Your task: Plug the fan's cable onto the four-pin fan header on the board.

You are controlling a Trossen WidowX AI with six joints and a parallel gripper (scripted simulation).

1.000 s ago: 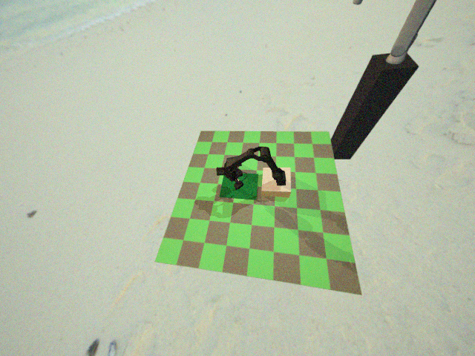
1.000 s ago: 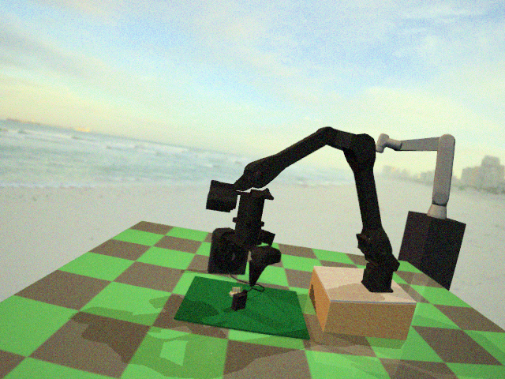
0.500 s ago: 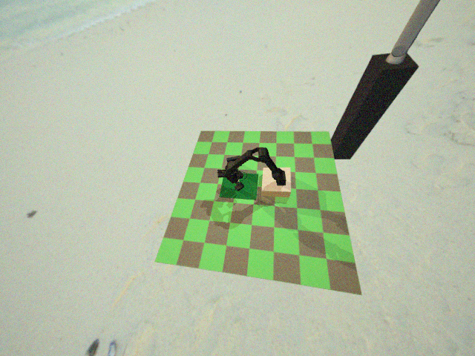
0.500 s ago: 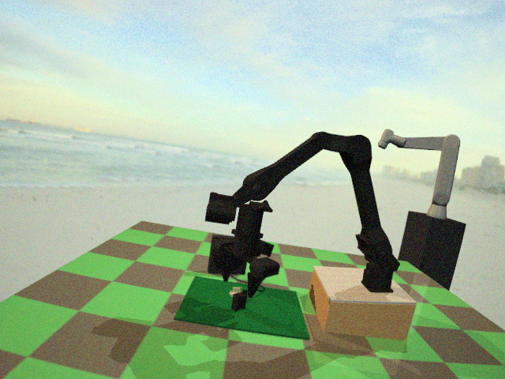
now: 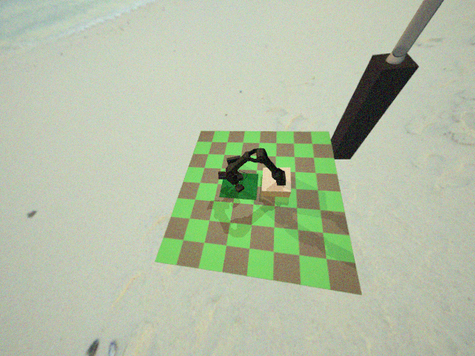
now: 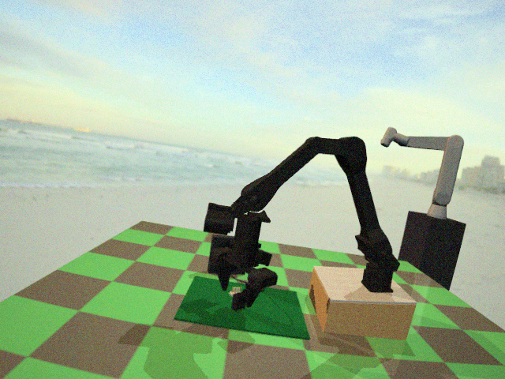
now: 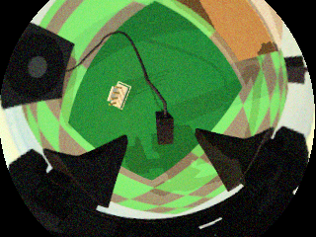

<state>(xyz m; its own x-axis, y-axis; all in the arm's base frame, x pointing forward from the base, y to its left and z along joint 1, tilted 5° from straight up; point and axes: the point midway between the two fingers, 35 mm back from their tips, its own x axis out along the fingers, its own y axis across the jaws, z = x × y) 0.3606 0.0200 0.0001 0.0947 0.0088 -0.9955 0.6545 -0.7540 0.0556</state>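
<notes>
Right now the dark fan plug is 1 cm behind my gripper tip and 1 cm below it. From my gripper tip the other things lie so: black fan: 3 cm ahead, 23 cm to the right, 3 cm above; then dark green board: 2 cm behind, 4 cm to the right, 5 cm below; then four-pin fan header: 8 cm to the right, 3 cm below.
</notes>
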